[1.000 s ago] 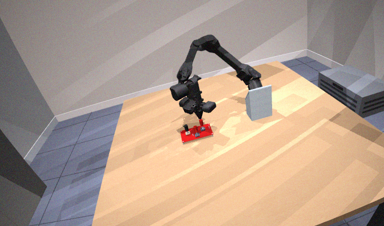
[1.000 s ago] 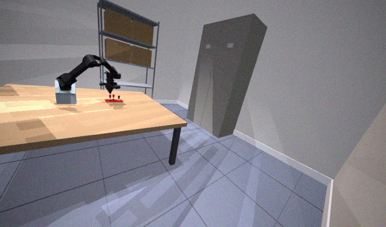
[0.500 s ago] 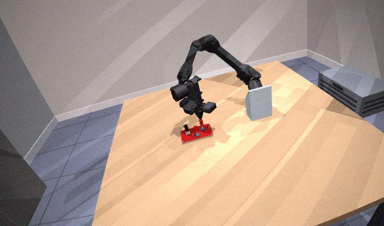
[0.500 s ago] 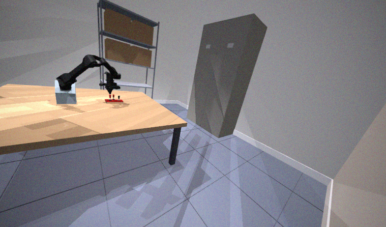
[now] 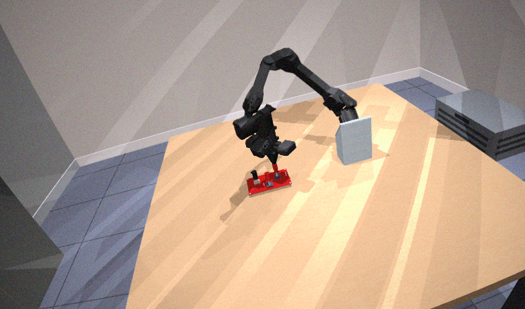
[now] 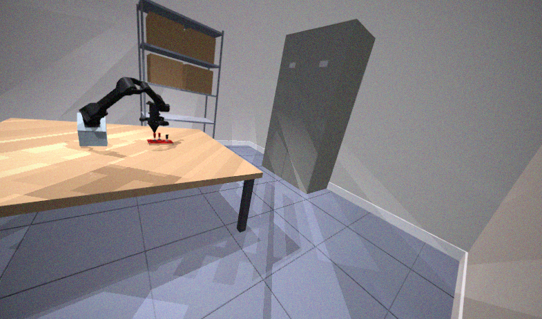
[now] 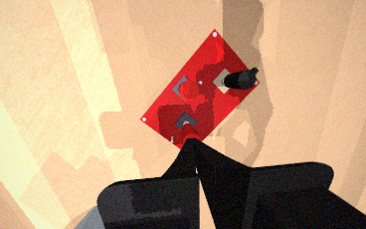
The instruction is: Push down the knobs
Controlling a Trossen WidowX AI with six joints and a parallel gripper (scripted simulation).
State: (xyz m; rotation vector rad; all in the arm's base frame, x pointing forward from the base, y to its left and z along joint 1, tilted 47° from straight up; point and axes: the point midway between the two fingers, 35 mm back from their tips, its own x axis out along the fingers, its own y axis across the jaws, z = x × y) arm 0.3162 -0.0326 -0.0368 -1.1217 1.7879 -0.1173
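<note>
Right now my gripper tip is 8 cm short of the black knob, 1 cm to the left of it and 2 cm above it.
</note>
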